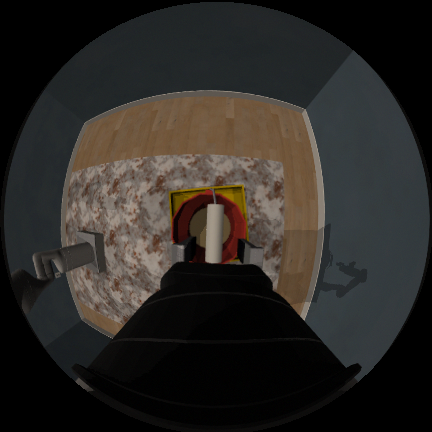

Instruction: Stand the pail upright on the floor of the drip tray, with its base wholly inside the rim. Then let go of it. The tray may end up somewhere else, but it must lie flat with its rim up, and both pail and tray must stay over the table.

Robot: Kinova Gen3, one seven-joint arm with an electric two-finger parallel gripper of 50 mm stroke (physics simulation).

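Frame: origin at the arm's base, x left, y ahead, z down, level; metres.
Seen in the pictures: gripper, fingertip midpoint: (216, 245); arm's base, origin of the base link: (88, 251).
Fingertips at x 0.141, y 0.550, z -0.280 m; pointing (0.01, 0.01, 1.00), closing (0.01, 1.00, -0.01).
Observation:
Pixels of each thing's top centre, then the offset from my fingertips to it. "spot": a spot on its surface instead. Level surfaces: height alone.
- red pail, surface spot: (240, 220) spot: dx +0.035, dy +0.061, dz +0.190 m
- yellow drip tray, surface spot: (235, 193) spot: dx +0.129, dy +0.065, dz +0.333 m
- mottled stone-patterned table, its level: dz +0.337 m
The red pail (240, 220) stands upright in the yellow drip tray (235, 193), seen from above with its pale inner floor showing. Its white handle grip (215, 230) stands up over the pail's mouth on a grey wire. The tray lies flat with its rim up; its far edge and far corners show beyond the pail, and its near part is mostly hidden by the pail and the gripper. My gripper (216, 245) is open, with one finger on each side of the near end of the handle grip and a gap on both sides.
The tray rests on a mottled stone-patterned table (130, 210). The table's right edge lies a short way right of the tray, with wooden floor (302, 200) beyond. A grey arm base on a block (92, 252) stands at the left of the table.

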